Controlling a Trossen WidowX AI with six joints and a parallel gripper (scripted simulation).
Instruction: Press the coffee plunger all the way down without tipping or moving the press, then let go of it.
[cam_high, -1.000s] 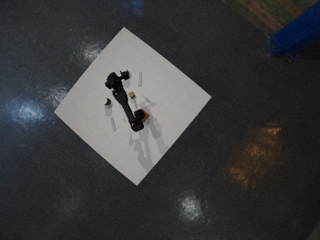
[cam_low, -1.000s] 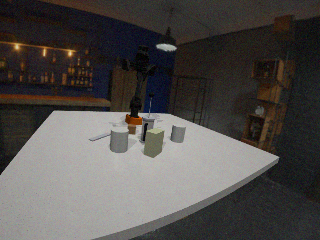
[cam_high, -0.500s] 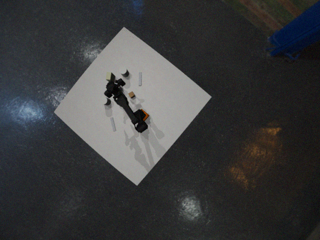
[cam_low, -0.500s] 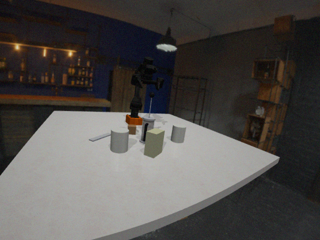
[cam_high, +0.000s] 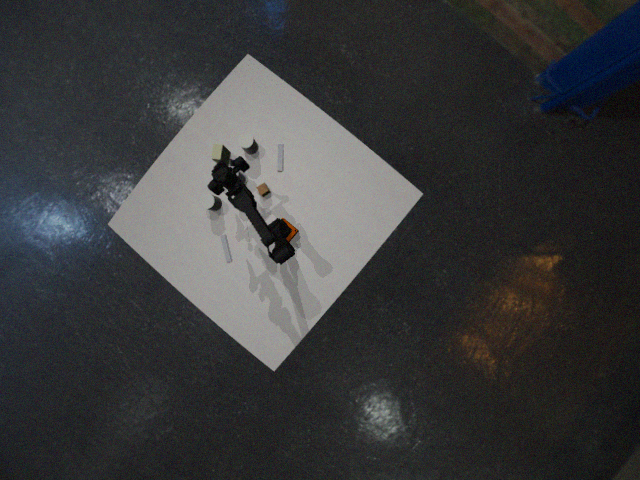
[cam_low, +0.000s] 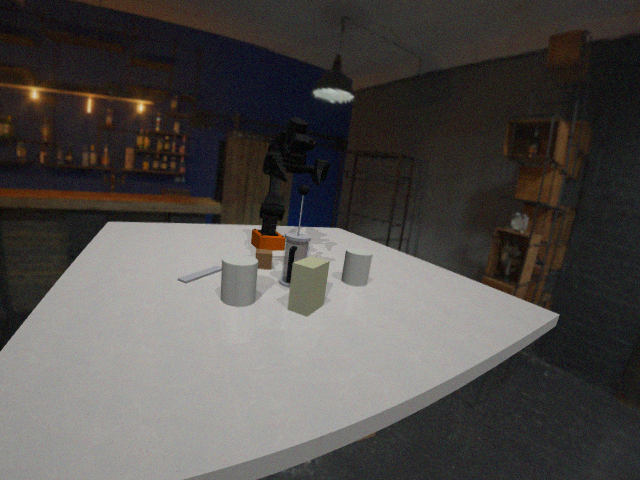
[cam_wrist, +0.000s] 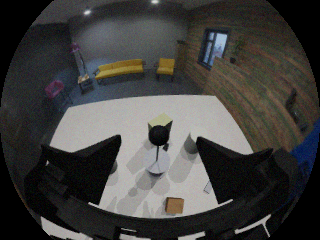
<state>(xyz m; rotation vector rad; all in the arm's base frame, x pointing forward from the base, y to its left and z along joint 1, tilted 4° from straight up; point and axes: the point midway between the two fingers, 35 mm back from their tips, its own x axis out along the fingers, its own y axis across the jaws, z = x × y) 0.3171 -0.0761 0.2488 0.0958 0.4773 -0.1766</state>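
My gripper tip is 150 mm above the coffee press, 30 mm short of it and 10 mm to the left of it. The rest, counted from my gripper tip: tan cube 250 mm below, 130 mm behind, 40 mm to the right.
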